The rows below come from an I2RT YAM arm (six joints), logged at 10 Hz.
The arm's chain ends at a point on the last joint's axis. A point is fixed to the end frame.
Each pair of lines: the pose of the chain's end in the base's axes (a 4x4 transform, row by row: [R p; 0 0 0 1], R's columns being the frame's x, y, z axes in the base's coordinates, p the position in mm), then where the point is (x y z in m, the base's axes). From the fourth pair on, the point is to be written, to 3 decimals.
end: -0.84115, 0.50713, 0.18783, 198.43; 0.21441, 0.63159, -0.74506, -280.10; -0.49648, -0.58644, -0.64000, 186.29; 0, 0, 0, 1
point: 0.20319 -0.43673 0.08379
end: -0.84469, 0.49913, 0.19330, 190.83; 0.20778, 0.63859, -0.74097, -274.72; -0.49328, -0.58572, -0.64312, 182.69; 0, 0, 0, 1
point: 0.19684 -0.43095 0.07963
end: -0.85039, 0.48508, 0.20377, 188.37; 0.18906, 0.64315, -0.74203, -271.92; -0.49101, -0.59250, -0.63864, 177.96; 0, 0, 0, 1
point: 0.19673 -0.42876 0.07600
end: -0.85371, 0.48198, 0.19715, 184.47; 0.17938, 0.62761, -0.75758, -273.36; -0.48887, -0.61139, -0.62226, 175.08; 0, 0, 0, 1
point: 0.192 -0.433 0.077
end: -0.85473, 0.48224, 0.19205, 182.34; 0.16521, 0.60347, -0.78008, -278.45; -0.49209, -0.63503, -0.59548, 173.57; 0, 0, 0, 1
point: 0.189 -0.441 0.081
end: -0.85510, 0.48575, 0.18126, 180.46; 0.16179, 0.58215, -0.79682, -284.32; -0.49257, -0.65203, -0.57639, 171.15; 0, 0, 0, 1
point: 0.185 -0.449 0.083
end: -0.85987, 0.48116, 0.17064, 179.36; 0.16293, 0.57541, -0.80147, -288.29; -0.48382, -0.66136, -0.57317, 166.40; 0, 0, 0, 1
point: 0.182 -0.454 0.079
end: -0.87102, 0.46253, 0.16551, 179.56; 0.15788, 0.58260, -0.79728, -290.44; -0.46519, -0.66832, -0.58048, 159.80; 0, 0, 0, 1
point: 0.181 -0.456 0.072
